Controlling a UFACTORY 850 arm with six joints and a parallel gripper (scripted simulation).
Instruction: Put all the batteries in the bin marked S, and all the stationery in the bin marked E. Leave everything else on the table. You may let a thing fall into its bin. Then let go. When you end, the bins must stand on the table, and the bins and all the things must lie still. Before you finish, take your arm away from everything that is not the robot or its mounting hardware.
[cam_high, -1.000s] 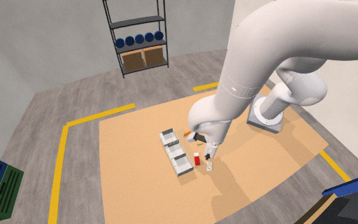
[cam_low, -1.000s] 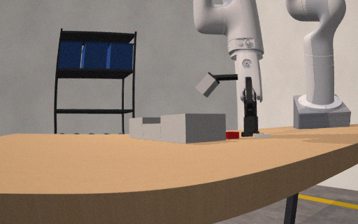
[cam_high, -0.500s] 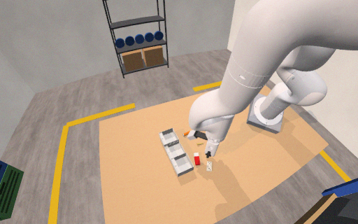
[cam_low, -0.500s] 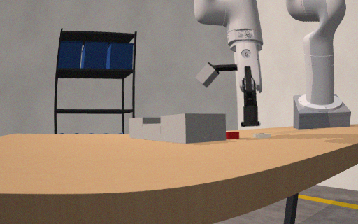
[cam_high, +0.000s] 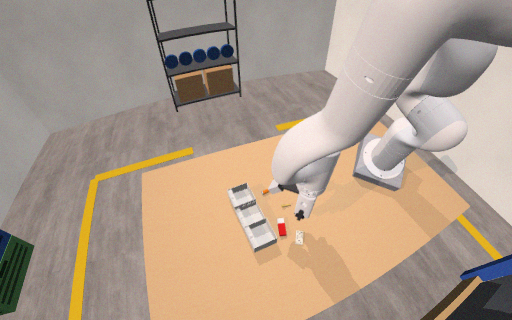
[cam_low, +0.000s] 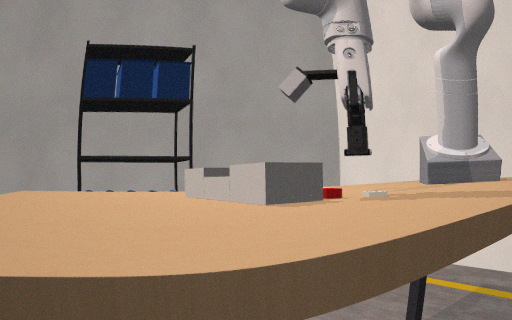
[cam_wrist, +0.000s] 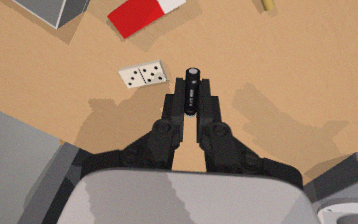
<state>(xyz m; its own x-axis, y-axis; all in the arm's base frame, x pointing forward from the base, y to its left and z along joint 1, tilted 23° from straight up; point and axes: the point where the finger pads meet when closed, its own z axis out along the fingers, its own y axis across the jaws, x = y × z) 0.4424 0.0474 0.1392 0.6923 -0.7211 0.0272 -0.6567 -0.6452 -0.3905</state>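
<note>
Right now the bin is 15 cm ahead of my hand, 8 cm to the right of it and 6 cm below it. Also, from my hand: black battery 2 cm below; then eraser 7 cm below, 6 cm ahead, 1 cm to the right; then white domino 8 cm below, 6 cm to the left, 2 cm ahead.
</note>
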